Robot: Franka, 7 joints.
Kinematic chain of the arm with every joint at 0, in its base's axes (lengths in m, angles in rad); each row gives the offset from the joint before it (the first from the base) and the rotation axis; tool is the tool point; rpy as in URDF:
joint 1: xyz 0 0 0.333 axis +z
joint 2: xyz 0 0 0 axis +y
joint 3: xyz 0 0 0.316 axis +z
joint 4: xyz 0.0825 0 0 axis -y
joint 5: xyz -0.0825 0 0.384 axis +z
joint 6: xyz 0 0 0 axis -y
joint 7: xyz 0.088 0 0 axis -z
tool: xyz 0 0 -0.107 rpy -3.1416 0 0
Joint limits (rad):
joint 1: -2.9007..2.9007
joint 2: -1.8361..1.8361
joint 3: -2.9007..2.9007
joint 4: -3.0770..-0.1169
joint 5: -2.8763..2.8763
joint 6: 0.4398..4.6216
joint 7: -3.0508..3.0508
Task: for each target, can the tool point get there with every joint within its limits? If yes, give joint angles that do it. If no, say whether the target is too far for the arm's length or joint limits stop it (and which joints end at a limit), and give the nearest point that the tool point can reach.
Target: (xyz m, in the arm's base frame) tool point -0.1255 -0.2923 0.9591
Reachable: yes | joints 0.5801 -0.7794 -0.1494 -0.7804 1.5488 4.2009 -2.5827
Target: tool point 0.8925 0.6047 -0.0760
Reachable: no: too far | nearest point 0.6640 0.4499 0.0287 | short by 0.295 m
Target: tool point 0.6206 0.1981 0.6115
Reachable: yes | joints 2.3945 -0.2994 -1.9069 -1.7213 0.5453 2.8042 -0.1762
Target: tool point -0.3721 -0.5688 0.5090
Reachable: yes | joints 1.5193 -0.8873 1.8649 -0.9588 -2.0010 3.9071 0.3159
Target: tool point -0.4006 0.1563 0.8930
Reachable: yes | joints 0.2255 -1.5522 0.3328 -1.7205 2.3168 1.9630 -2.3671
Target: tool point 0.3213 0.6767 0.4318
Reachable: yes | joints 0.9210 0.9890 0.7235 -0.6329 2.2853 3.6373 0.5769
